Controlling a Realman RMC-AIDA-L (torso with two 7-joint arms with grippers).
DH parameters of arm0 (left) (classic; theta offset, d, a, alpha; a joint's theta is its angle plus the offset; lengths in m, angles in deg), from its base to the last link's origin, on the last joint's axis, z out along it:
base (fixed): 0 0 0 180
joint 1: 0 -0.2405 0 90
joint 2: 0 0 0 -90
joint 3: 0 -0.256 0 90
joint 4: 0 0 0 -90
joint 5: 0 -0.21 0 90
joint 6: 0 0 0 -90
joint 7: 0 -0.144 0 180
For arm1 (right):
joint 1: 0 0.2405 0 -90
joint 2: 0 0 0 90
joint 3: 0 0.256 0 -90
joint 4: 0 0 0 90
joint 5: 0 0.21 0 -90
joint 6: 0 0 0 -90
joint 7: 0 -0.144 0 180
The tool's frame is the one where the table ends.
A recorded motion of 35 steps. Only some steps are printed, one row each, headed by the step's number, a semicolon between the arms.
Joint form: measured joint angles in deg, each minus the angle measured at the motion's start. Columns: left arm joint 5, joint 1, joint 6, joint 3, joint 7, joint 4, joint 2; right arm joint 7, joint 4, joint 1, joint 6, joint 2, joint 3, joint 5.
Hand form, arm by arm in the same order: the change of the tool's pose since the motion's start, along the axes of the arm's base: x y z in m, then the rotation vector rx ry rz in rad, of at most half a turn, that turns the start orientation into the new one. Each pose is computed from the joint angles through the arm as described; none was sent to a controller.
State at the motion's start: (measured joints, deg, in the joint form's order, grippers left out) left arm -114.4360 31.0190 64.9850 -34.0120 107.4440 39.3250 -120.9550; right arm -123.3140 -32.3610 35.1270 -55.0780 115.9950 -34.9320 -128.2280
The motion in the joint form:
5: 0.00 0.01 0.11 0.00 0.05 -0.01 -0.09; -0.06 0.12 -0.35 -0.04 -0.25 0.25 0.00
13: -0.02 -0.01 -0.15 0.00 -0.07 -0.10 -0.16; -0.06 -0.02 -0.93 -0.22 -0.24 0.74 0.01
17: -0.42 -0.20 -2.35 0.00 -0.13 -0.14 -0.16; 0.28 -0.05 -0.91 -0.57 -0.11 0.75 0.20
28: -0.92 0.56 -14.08 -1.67 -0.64 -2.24 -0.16; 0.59 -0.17 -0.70 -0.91 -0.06 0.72 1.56
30: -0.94 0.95 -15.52 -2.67 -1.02 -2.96 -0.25; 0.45 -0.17 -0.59 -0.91 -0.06 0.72 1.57
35: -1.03 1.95 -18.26 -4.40 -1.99 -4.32 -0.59; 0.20 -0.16 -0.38 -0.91 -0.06 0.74 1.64
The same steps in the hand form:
5: 0.0006 -0.0003 -0.0009 -0.0023 -0.0030 -0.0006; 0.0035 -0.0018 0.0021 0.0039 0.0009 -0.0096
13: 0.0000 -0.0004 -0.0016 -0.0010 -0.0010 0.0017; 0.0075 -0.0050 0.0034 0.0096 0.0060 -0.0211
17: -0.0060 0.0010 -0.0001 0.0192 0.0230 0.0279; 0.0060 -0.0053 0.0021 0.0055 0.0098 -0.0138
28: -0.0241 0.0134 -0.0004 0.1013 0.1294 0.1308; 0.0016 -0.0027 0.0027 0.0155 0.0277 -0.0018
30: -0.0232 0.0152 -0.0050 0.0963 0.1477 0.1300; 0.0008 -0.0021 0.0027 0.0158 0.0295 -0.0017
35: -0.0197 0.0193 -0.0146 0.0874 0.1838 0.1219; -0.0007 -0.0008 0.0028 0.0172 0.0336 -0.0015

